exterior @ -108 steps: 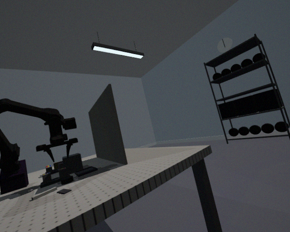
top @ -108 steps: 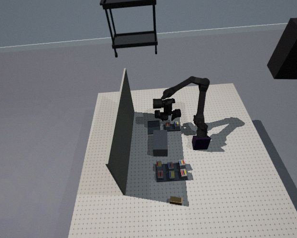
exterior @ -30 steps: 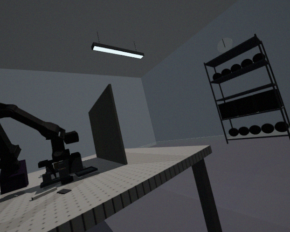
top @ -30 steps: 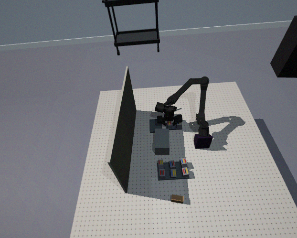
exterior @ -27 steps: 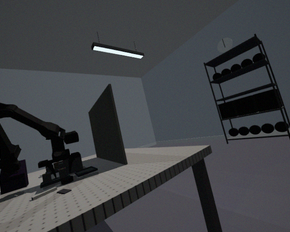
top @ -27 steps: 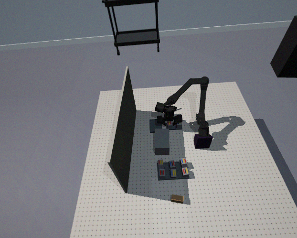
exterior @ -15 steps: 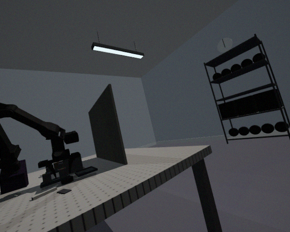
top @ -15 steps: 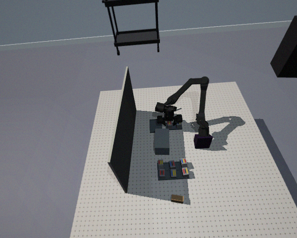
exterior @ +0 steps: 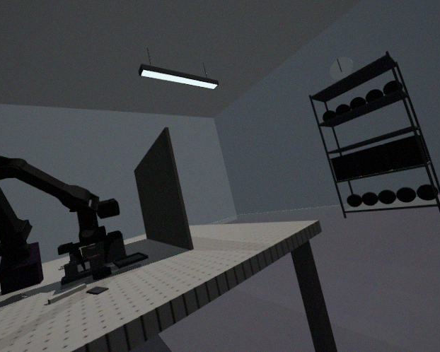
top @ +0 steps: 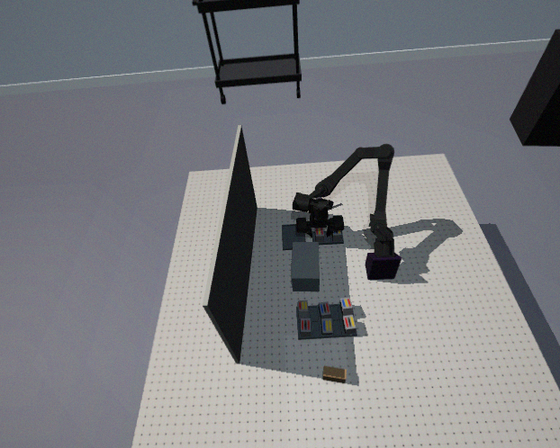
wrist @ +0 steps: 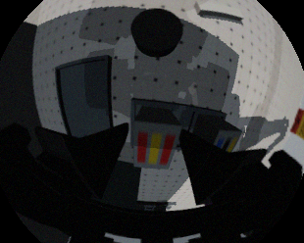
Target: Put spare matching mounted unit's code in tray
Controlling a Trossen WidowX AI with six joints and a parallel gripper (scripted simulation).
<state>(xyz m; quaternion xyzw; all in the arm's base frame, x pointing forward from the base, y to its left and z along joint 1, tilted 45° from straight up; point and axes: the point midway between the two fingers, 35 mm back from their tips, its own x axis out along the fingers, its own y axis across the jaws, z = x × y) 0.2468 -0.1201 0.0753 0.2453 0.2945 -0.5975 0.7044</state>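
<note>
The dark square tray lies 11 cm ahead of my gripper tip and 1 cm below it. From my gripper tip the other things lie so: thin rod 18 cm to the right, 5 cm behind, 1 cm below; tall black panel 27 cm ahead, 21 cm above, 19 cm to the left; grey mounted unit 18 cm to the left, 4 cm ahead, 3 cm above.
</note>
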